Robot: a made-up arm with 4 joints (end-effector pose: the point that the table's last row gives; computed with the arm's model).
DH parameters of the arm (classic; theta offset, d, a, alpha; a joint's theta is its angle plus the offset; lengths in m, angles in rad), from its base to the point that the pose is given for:
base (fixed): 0 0 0 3.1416
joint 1: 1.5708 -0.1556 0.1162 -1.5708
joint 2: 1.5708 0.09 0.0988 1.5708
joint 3: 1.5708 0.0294 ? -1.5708
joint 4: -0.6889 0 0.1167 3.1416
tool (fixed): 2.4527 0.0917 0 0
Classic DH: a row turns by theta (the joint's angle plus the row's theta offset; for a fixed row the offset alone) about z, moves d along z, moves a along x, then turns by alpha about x.
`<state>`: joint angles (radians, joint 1 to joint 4).
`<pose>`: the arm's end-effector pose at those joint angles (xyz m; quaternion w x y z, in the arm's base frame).
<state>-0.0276 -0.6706 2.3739 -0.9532</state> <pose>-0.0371 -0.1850 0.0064 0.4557 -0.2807 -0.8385 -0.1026</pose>
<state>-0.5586 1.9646 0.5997 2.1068</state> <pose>-0.2033 -0.2242 0.0485 0.5510 -0.0281 -0.8109 -0.1951</pose>
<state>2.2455 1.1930 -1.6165 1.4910</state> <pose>0.1629 -0.1466 0.2299 0.5558 0.1404 -0.6991 0.4273</pose>
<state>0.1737 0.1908 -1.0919 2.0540</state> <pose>-0.0890 0.0414 0.4411 0.3310 -0.4655 0.2390 -0.7853</pose>
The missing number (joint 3, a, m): 0.1633
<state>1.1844 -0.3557 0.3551 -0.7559</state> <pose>-0.3821 0.1563 0.2203 0.9400 -0.0450 -0.2419 -0.2365</pose>
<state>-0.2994 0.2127 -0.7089 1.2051</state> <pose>-0.2161 -0.0842 0.4828 0.8224 -0.3085 0.1840 -0.4411</pose>
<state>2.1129 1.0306 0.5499 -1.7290</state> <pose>0.0589 0.2010 0.3177 0.8476 -0.0592 0.5265 -0.0284</pose>
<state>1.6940 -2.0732 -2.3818 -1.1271</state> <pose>-0.1649 -0.0511 -0.0297 0.4048 0.5177 -0.2396 0.7146</pose>
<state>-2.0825 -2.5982 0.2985 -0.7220</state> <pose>0.1957 -0.2236 -0.0330 0.1857 0.7657 0.5681 0.2376</pose>
